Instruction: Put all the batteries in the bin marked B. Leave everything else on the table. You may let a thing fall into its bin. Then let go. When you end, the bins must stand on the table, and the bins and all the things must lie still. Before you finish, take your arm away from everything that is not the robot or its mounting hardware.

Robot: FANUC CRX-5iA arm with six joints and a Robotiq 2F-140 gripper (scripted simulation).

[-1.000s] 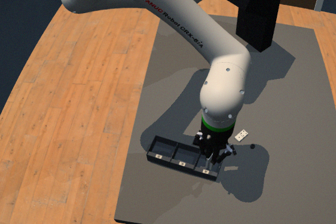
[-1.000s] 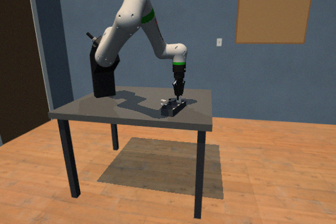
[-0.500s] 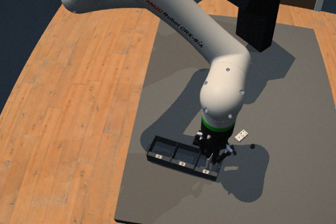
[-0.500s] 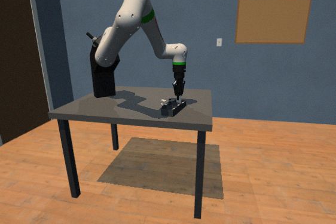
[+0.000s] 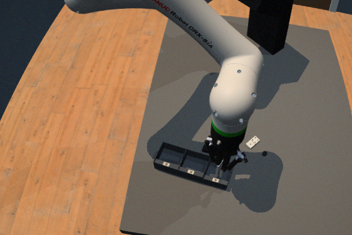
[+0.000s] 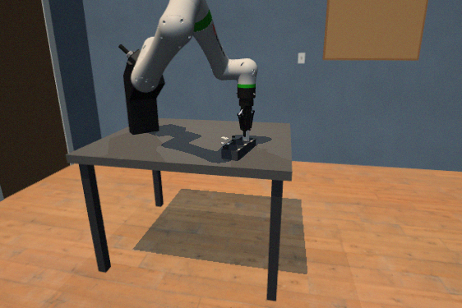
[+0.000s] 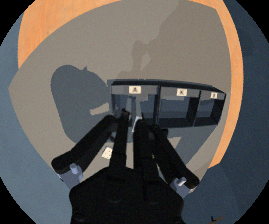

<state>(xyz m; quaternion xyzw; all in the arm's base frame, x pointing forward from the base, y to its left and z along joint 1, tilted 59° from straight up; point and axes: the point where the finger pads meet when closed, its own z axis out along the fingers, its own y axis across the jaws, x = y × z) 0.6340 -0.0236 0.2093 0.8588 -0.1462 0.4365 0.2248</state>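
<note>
Right now my hand is 90 mm to the right of the dark cylindrical battery, 60 mm past it and 50 mm above it. Round my hand: black bin (80 mm to the right, 30 mm below, 30 mm behind); then grey piece (130 mm behind, 50 mm below, 30 mm to the left); then white domino (140 mm to the left, 120 mm behind, 50 mm below).
</note>
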